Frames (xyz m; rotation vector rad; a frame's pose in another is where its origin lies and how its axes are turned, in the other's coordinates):
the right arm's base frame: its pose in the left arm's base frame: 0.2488 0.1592 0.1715 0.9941 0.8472 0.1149
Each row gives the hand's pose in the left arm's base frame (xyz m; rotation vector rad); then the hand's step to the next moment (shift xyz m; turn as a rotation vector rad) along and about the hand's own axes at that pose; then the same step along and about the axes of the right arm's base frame.
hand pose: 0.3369 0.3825 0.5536 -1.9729 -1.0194 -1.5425
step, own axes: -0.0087 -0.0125 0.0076 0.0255 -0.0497 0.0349
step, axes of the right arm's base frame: 0.0077 -0.0045 -0.0145 0.0143 0.0398 -0.0505
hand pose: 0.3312 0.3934 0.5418 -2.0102 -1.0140 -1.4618
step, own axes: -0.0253 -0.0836 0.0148 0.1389 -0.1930 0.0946
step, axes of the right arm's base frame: 0.0032 -0.0115 -0.0878 0.0056 0.1789 -0.1829
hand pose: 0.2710 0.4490 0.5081 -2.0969 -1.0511 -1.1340
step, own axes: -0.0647 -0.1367 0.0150 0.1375 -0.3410 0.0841
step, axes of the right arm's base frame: -0.0303 -0.0404 -0.1434 -0.0579 0.1983 -0.3156
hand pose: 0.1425 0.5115 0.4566 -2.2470 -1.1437 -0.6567
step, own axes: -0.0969 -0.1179 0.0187 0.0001 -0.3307 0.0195
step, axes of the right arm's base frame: -0.0655 -0.0684 -0.1211 -0.1422 0.0742 -0.2898
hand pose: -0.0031 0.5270 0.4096 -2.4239 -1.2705 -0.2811
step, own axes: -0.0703 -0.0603 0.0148 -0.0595 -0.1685 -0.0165
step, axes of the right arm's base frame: -0.0547 -0.0515 -0.0561 -0.1224 -0.0007 -0.1313
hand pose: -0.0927 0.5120 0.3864 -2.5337 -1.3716 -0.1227
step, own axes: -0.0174 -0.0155 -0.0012 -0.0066 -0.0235 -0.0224
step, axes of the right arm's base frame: -0.0186 -0.0094 -0.0106 -0.0289 0.0135 -0.0092
